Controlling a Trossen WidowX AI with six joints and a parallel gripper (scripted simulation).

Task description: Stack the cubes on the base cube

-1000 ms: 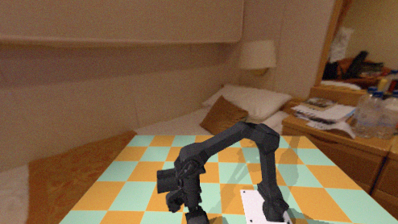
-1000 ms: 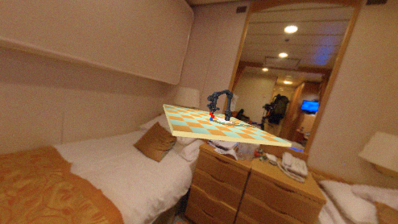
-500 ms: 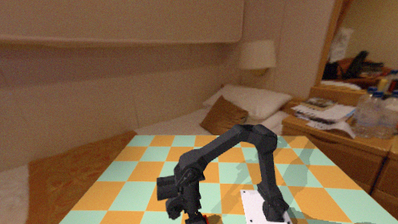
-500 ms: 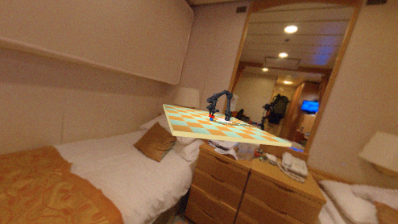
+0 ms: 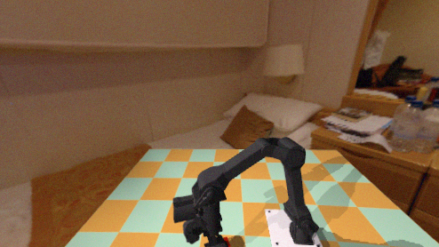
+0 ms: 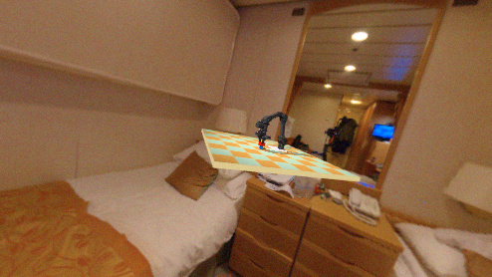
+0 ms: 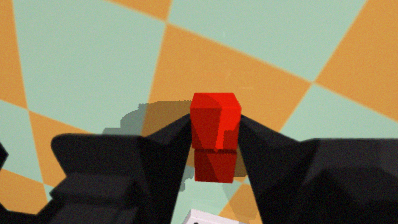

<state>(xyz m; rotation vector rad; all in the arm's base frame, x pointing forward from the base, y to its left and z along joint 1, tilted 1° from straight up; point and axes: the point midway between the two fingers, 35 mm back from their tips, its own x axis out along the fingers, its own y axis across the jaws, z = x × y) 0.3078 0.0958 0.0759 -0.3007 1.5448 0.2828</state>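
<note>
Now: gripper tip 20 mm past the blue cube, 10 mm to the left of it and 40 mm above it.
</note>
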